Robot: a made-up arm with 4 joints.
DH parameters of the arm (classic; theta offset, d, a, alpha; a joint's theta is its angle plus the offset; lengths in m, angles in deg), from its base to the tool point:
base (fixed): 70.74 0 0.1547 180
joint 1: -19.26 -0.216 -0.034 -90
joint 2: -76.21 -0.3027 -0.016 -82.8
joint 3: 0 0.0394 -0.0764 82.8
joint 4: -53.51 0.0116 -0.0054 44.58
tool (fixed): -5.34 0.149 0 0
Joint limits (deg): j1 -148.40..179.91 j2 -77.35..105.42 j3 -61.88..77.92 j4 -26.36..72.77
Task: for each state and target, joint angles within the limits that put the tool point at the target. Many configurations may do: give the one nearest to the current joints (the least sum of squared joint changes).
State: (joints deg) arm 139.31 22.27 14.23 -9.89
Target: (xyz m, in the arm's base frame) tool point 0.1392 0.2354 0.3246
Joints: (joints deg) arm 164.94 4.45 29.47 -20.32
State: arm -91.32 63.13 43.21 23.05
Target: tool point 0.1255 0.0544 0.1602
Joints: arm -119.85 45.03 67.59 9.18
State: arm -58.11 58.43 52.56 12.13
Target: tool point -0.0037 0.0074 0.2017
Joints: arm -27.34 48.79 40.32 10.44
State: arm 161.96 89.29 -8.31 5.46
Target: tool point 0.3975 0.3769 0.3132
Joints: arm 179.91 51.98 -48.86 -3.70
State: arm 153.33 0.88 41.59 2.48
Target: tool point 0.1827 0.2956 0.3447
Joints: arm 168.67 8.54 8.50 6.77
